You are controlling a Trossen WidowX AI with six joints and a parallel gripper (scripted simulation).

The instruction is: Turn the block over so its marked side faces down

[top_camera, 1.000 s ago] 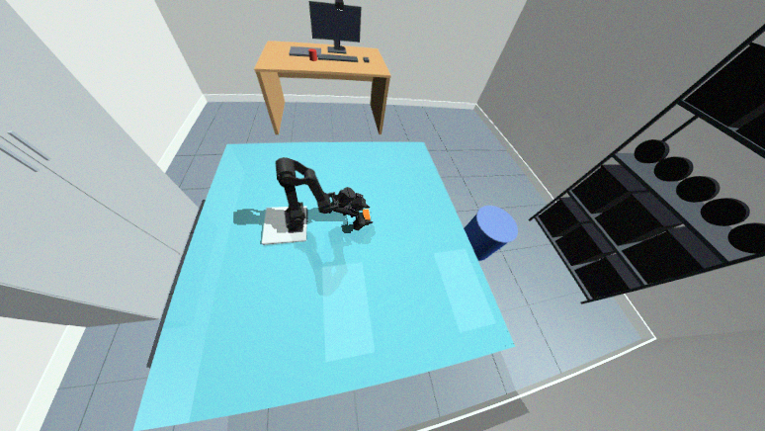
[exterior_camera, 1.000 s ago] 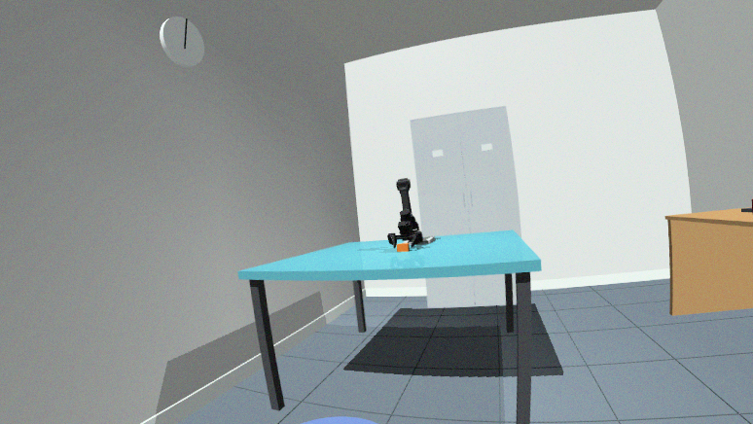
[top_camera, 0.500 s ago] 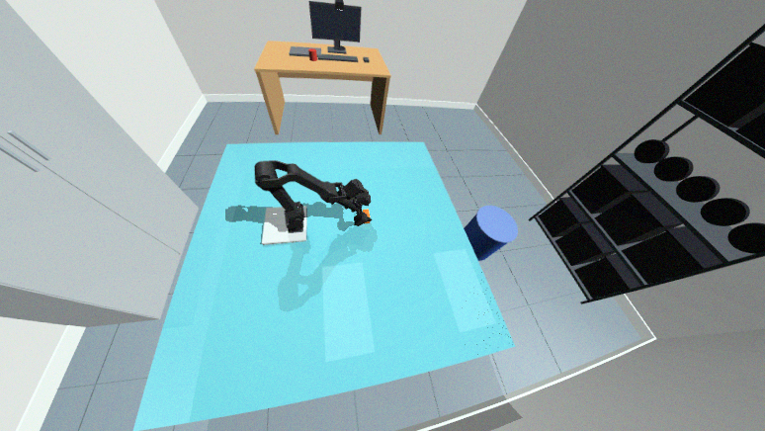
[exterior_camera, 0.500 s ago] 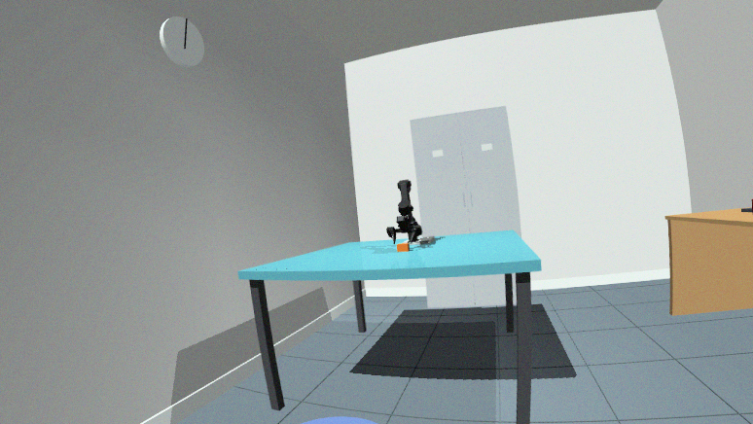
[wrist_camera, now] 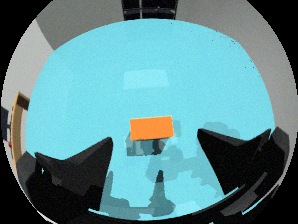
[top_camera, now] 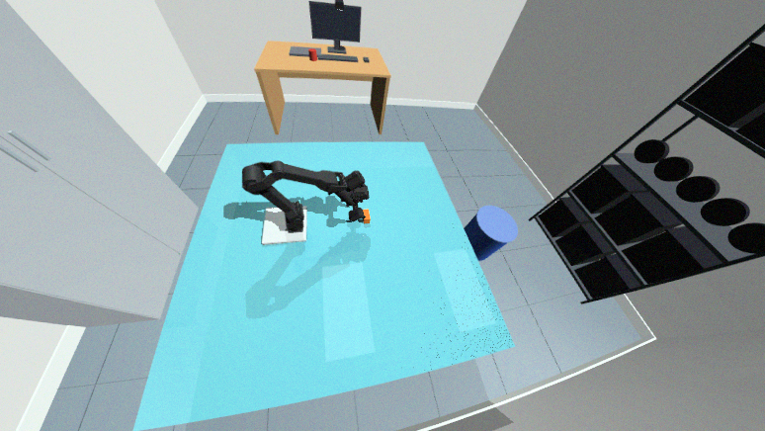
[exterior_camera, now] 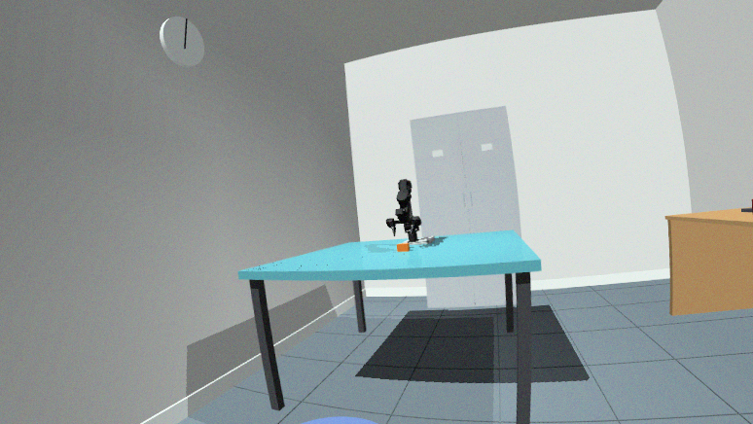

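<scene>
Now: the orange block 60 mm below my gripper tip and 10 mm ahead of it.
</scene>
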